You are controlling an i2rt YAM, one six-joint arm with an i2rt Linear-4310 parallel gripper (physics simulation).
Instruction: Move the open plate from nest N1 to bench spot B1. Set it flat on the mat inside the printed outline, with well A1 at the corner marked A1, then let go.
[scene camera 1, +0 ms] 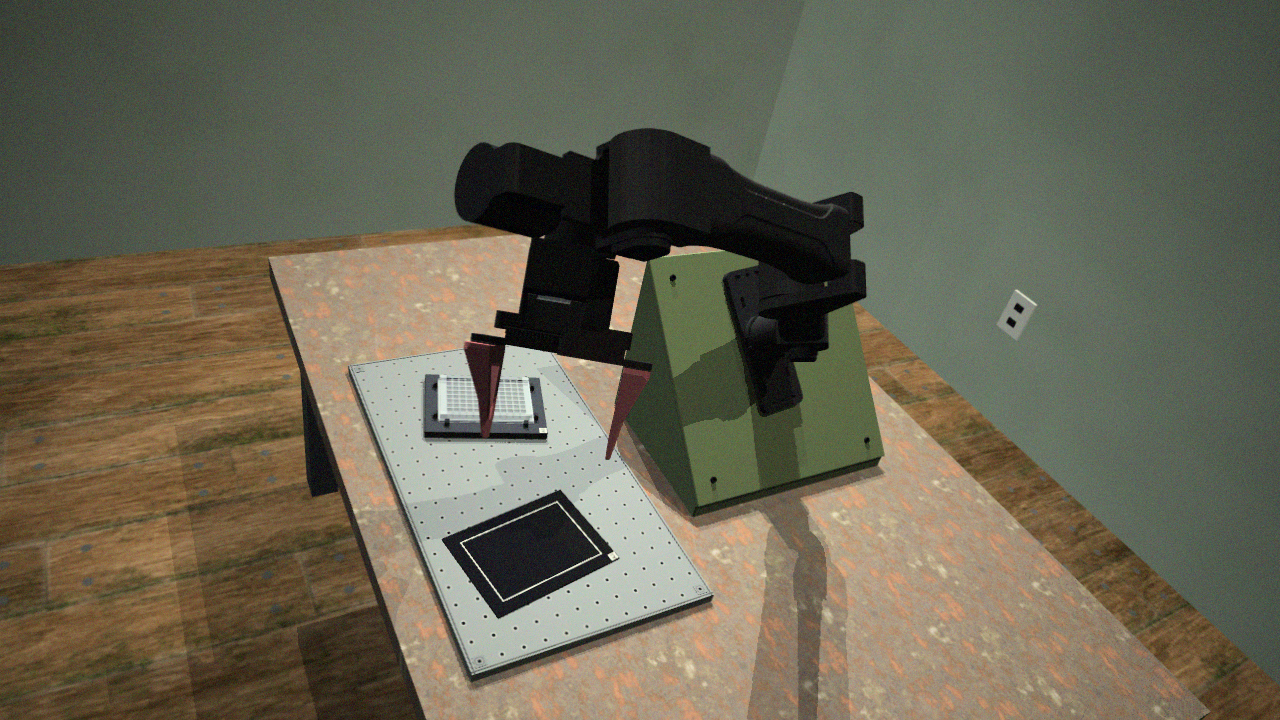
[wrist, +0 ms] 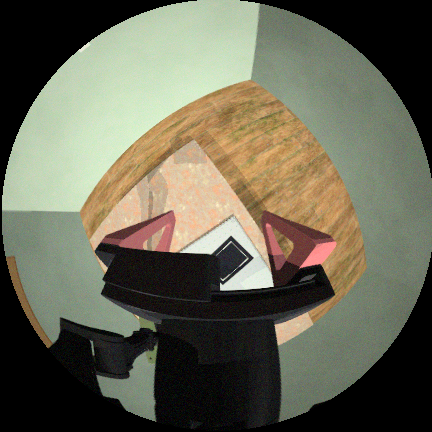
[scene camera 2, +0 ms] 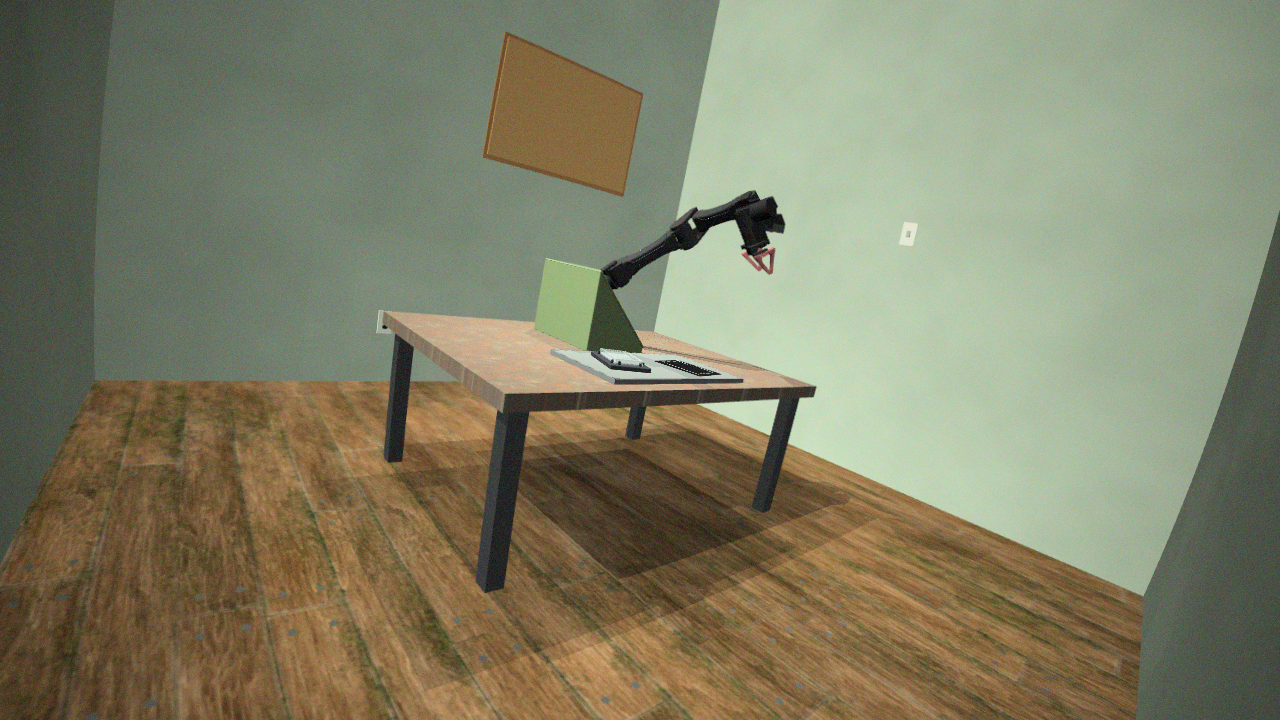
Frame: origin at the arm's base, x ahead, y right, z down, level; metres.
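Seen in the pictures: gripper, fingertip midpoint: [scene camera 1: 546,448] [wrist: 217,214] [scene camera 2: 765,272]; arm's base at its link origin: [scene camera 1: 761,339] [scene camera 2: 592,294].
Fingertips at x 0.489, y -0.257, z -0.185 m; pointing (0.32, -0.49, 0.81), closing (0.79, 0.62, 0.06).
Offsets run from my fingertips to a thing's middle. "spot": to the spot under its first point. Level surfaces: height alone.
The white open plate @[dx -0.151, dy +0.400, dz +0.318 m] [scene camera 1: 461,399] [scene camera 2: 623,358] sits in the dark nest N1 @[spot: dx -0.066, dy +0.373, dz +0.325 m] [scene camera 1: 433,429] [scene camera 2: 642,368] on the grey pegboard; a fingertip covers part of it in scene camera 1. The black mat of spot B1 @[spot: dx -0.096, dy +0.146, dz +0.335 m] [scene camera 1: 528,553] [scene camera 2: 687,368] [wrist: 231,259] lies flat on the same board, with a thin white outline @[spot: dx -0.104, dy +0.100, dz +0.335 m] [scene camera 1: 551,580] and a small white corner label @[spot: dx -0.188, dy +0.102, dz +0.335 m] [scene camera 1: 613,557]. No plate lies on the mat. My gripper [scene camera 1: 547,447] [scene camera 2: 764,265] [wrist: 217,214] is open and empty, with its red fingers wide apart. It hangs high above the board. The nest and plate do not show in the wrist view.
The grey pegboard [scene camera 1: 572,626] [scene camera 2: 583,360] [wrist: 232,222] lies on the speckled table @[dz +0.350 m] [scene camera 1: 895,591] [scene camera 2: 465,353] [wrist: 200,180]. The green sloped block [scene camera 1: 698,358] [scene camera 2: 568,304] stands beside the board and bears the black arm [scene camera 1: 657,192] [scene camera 2: 666,241].
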